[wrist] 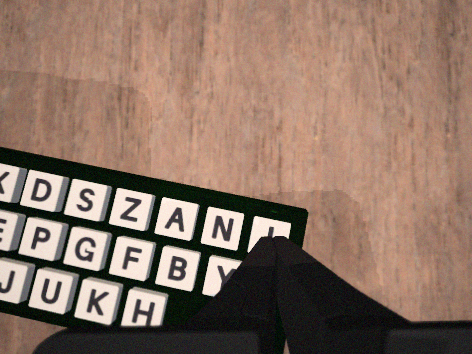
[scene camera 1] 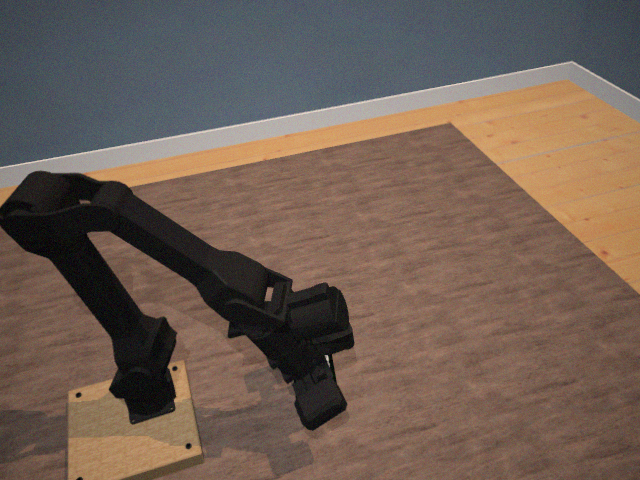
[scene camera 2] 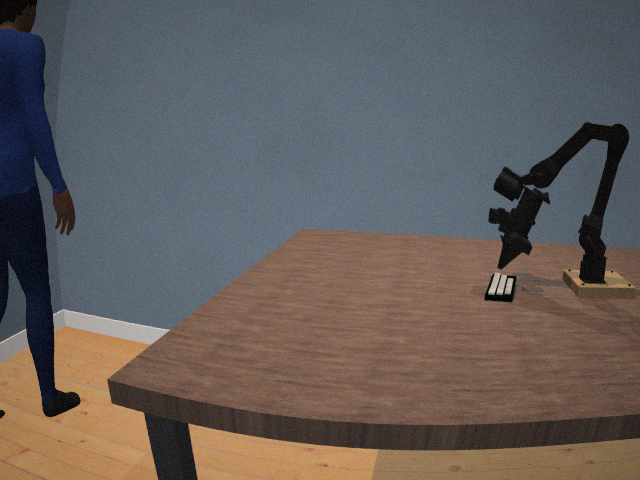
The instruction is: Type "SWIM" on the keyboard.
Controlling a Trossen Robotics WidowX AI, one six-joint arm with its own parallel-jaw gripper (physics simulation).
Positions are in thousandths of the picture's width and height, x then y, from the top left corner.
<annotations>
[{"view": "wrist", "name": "gripper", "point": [577, 702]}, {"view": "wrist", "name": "I key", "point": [554, 640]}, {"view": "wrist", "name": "S key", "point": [188, 566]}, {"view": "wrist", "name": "D key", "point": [96, 541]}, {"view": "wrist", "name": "Z key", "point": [279, 592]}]
</annotations>
